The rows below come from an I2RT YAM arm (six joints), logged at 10 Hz.
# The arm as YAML. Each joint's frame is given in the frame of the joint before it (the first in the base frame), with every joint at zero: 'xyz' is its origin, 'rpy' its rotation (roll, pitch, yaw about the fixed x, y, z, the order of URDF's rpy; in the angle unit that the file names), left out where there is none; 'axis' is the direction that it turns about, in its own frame. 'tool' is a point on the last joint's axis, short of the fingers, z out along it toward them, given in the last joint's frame.
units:
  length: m
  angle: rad
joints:
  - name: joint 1
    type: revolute
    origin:
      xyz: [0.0, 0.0, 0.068]
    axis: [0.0, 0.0, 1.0]
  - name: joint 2
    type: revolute
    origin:
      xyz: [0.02, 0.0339, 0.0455]
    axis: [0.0, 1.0, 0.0]
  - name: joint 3
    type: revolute
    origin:
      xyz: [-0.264, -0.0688, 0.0]
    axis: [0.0, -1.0, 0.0]
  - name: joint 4
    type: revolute
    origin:
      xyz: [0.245, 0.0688, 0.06]
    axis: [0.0, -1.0, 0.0]
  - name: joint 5
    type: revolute
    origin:
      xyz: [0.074, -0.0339, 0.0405]
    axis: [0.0, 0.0, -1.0]
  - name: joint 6
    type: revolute
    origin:
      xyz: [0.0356, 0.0, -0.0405]
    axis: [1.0, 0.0, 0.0]
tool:
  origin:
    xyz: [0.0, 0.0, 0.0]
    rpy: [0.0, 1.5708, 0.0]
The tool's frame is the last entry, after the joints.
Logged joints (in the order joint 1, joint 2, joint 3, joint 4, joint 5, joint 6), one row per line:
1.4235, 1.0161, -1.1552, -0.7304, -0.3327, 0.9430
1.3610, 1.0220, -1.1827, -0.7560, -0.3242, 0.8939
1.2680, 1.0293, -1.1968, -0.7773, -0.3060, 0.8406
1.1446, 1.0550, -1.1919, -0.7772, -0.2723, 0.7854
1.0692, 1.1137, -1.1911, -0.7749, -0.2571, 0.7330
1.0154, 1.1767, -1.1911, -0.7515, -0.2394, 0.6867
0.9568, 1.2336, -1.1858, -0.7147, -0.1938, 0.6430
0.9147, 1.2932, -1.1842, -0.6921, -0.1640, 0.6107
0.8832, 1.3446, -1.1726, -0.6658, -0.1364, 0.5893
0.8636, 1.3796, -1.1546, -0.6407, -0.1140, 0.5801
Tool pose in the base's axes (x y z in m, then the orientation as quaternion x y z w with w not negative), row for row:
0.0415, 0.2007, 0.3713, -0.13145, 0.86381, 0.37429, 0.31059
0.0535, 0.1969, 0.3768, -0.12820, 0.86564, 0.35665, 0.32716
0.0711, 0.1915, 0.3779, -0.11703, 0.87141, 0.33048, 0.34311
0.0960, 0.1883, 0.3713, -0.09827, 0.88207, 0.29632, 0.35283
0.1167, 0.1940, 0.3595, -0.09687, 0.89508, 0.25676, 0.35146
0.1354, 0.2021, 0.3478, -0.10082, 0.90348, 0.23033, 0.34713
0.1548, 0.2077, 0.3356, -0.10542, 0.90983, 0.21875, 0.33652
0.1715, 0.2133, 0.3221, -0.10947, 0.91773, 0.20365, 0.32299
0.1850, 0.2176, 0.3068, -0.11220, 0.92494, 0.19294, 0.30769
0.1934, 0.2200, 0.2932, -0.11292, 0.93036, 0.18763, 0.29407
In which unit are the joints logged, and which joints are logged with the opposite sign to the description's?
The joints are logged in radians. Opposite sign: joint 3, joint 5.
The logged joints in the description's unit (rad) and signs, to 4 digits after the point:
1.4235, 1.0161, 1.1552, -0.7304, 0.3327, 0.9430
1.3610, 1.0220, 1.1827, -0.7560, 0.3242, 0.8939
1.2680, 1.0293, 1.1968, -0.7773, 0.3060, 0.8406
1.1446, 1.0550, 1.1919, -0.7772, 0.2723, 0.7854
1.0692, 1.1137, 1.1911, -0.7749, 0.2571, 0.7330
1.0154, 1.1767, 1.1911, -0.7515, 0.2394, 0.6867
0.9568, 1.2336, 1.1858, -0.7147, 0.1938, 0.6430
0.9147, 1.2932, 1.1842, -0.6921, 0.1640, 0.6107
0.8832, 1.3446, 1.1726, -0.6658, 0.1364, 0.5893
0.8636, 1.3796, 1.1546, -0.6407, 0.1140, 0.5801

